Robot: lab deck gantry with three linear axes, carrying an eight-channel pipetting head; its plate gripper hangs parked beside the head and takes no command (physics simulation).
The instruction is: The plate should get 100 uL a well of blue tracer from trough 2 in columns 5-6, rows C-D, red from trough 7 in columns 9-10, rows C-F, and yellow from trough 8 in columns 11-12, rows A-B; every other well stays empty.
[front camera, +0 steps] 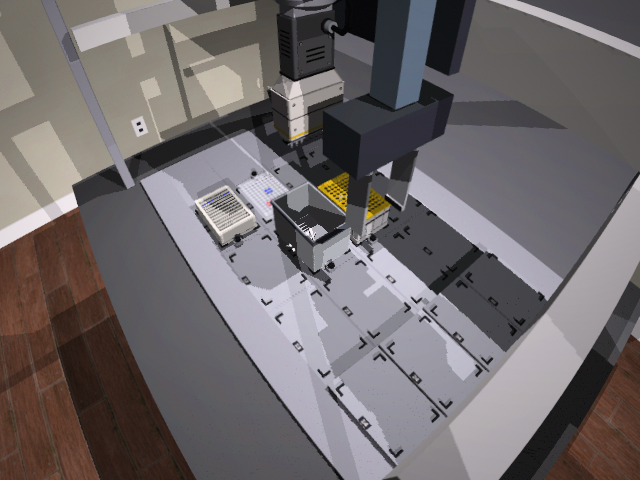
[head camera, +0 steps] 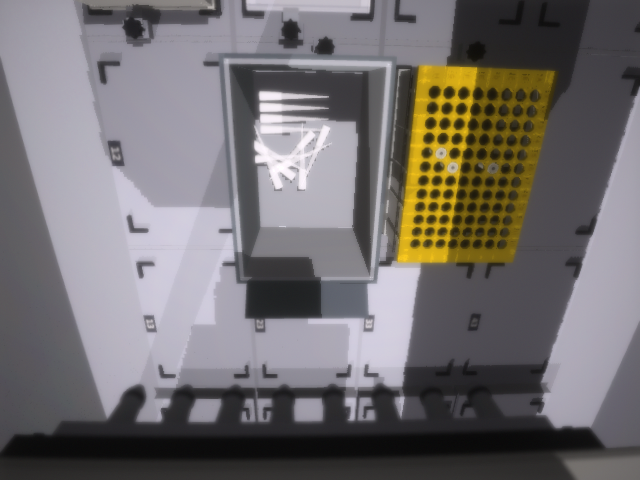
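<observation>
The pipetting head (front camera: 307,111) hangs high at the back. In the head view, its row of nozzles (head camera: 283,405) shows dark ends with no tips. The white plate (front camera: 250,188) (head camera: 307,5) has blue wells and a little red in the front view; its near part is hidden behind the bin, and no yellow can be made out. The trough carrier (front camera: 241,227) (head camera: 155,4) stands beside it, with a blue strip showing. The yellow tip rack (front camera: 379,209) (head camera: 457,255) has three white tip tops among dark holes. The parked plate gripper (front camera: 379,222) hangs open, its fingers apart.
A deep grey waste bin (front camera: 309,255) (head camera: 310,60) stands between the carrier and the tip rack, close beside the rack. Several used white tips (head camera: 292,162) lie in it, some crossed. Small dark knobs (front camera: 330,265) (head camera: 476,51) stand on the deck near the labware.
</observation>
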